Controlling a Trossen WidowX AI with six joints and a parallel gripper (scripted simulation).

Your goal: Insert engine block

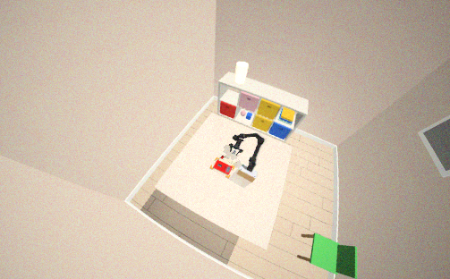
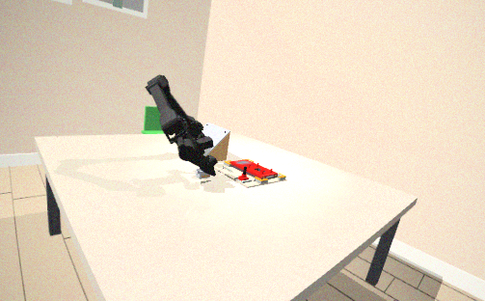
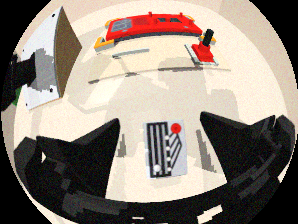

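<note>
Now: the engine block 3 cm to the right of my gripper tip, 1 cm below it and 1 cm behind it.
</note>
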